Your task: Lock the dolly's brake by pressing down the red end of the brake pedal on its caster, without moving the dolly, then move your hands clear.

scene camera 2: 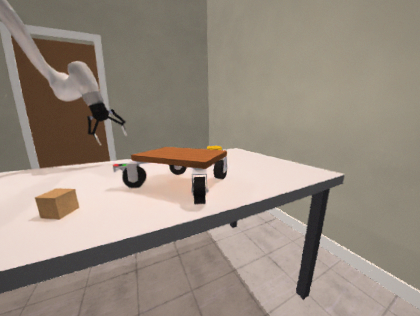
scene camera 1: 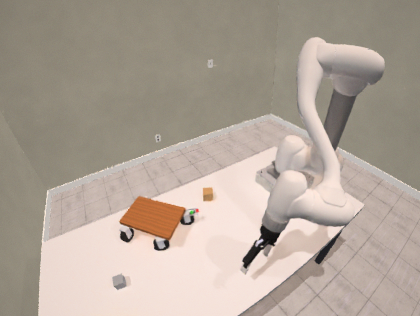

I see a dolly (scene camera 2: pixel 178 159) and a wooden block (scene camera 2: pixel 56 204).
The dolly is seen too in scene camera 1 (scene camera 1: pixel 160 219).
